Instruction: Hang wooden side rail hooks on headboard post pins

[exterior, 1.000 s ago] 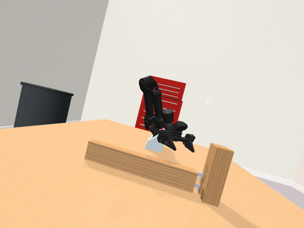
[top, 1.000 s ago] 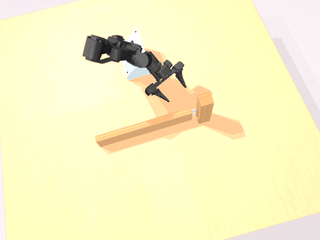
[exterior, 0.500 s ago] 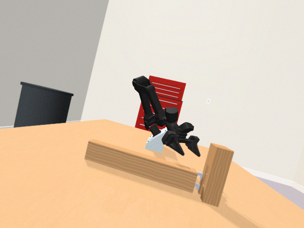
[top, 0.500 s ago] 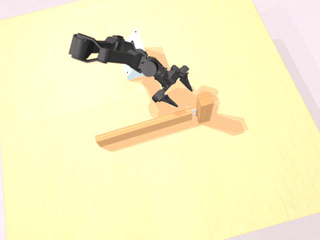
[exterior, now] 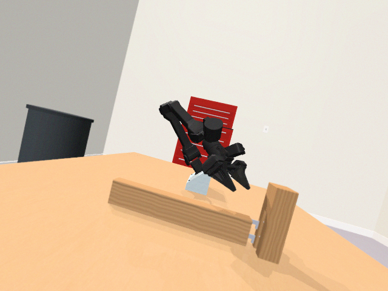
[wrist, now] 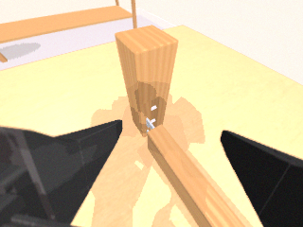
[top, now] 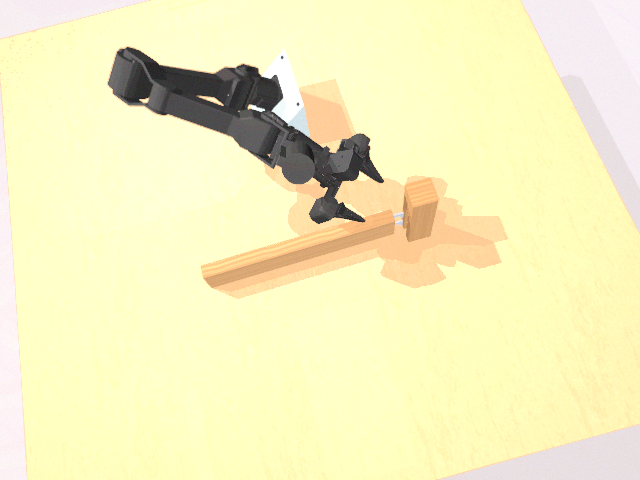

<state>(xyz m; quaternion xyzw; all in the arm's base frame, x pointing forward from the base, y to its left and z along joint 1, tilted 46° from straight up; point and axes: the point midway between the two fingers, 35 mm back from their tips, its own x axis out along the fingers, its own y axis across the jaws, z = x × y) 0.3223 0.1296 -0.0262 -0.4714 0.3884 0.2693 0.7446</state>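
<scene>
Now: the headboard post 8 cm to the left of my gripper tip, 5 cm below it and 3 cm ahead of it.
</scene>
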